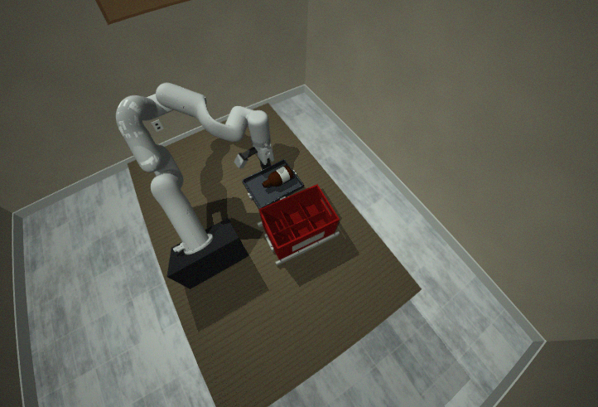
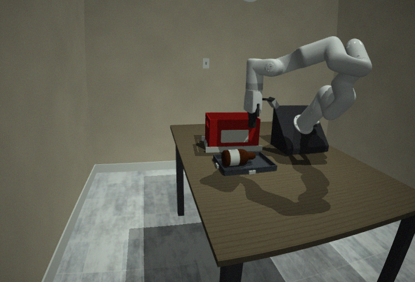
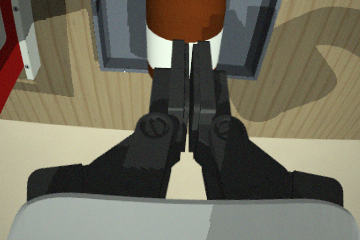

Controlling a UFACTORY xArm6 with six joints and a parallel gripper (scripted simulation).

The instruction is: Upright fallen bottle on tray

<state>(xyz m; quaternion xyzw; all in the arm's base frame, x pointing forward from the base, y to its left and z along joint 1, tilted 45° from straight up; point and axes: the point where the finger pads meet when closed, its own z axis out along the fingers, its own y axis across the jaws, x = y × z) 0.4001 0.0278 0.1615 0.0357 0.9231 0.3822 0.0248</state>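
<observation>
Right now my hand is 160 mm above the brown bottle and 50 mm short of it. From my hand the other things lie so: dark grey tray 190 mm below, 30 mm ahead; red crate 270 mm to the right, 120 mm below, 20 mm behind.
</observation>
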